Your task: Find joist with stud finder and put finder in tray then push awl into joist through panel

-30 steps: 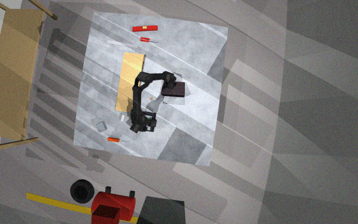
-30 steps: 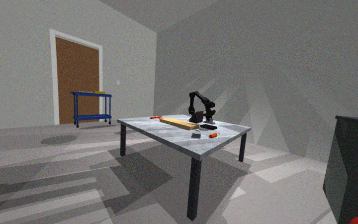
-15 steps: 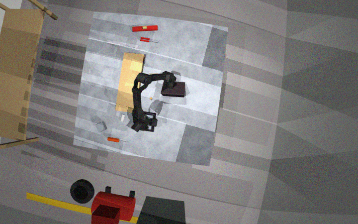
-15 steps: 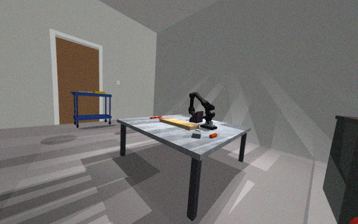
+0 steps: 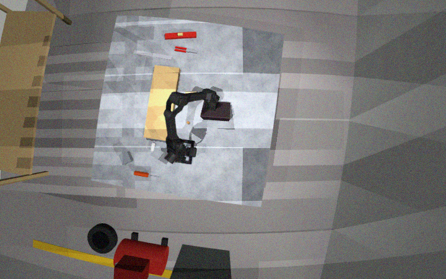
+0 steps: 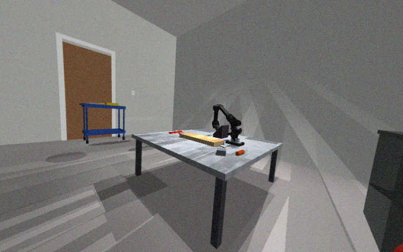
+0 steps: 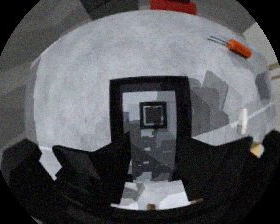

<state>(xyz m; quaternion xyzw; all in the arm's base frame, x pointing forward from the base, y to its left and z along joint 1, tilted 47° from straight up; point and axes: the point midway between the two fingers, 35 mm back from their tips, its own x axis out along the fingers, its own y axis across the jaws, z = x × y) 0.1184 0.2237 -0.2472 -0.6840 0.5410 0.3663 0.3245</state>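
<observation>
Right now the stud finder is 2 cm above my gripper tip and 1 cm to the left of it. From my gripper tip the other things lie so: small white piece (24 cm ahead, 2 cm to the left, 2 cm below); dark tray (2 cm below, 1 cm to the right); orange bit (21 cm to the right, 3 cm ahead, 2 cm below).
</observation>
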